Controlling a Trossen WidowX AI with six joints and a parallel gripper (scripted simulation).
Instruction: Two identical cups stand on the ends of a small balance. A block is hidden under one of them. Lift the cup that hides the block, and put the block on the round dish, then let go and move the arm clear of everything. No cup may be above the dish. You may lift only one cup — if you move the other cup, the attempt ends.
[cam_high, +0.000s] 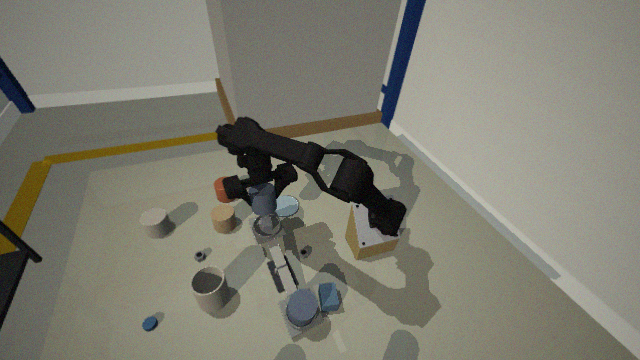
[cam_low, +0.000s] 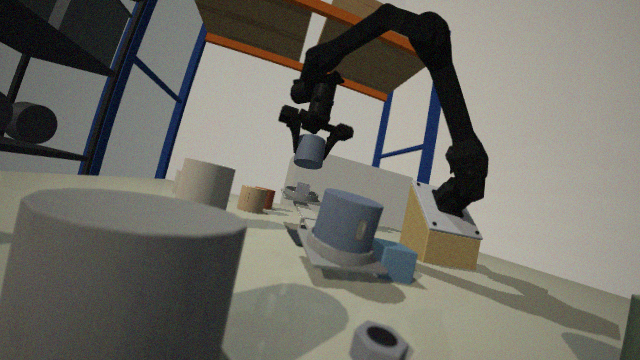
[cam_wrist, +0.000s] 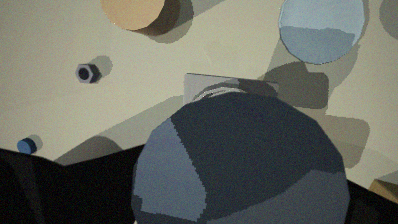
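The grey block lies 8 cm below my gripper tip and 1 cm to the left of it. The rest, counted from my gripper tip: round pale-blue dish 17 cm below, 12 cm to the right, 8 cm behind; tan cylinder 13 cm below, 13 cm ahead, 6 cm to the right; balance 14 cm to the left, 13 cm below, 3 cm behind.
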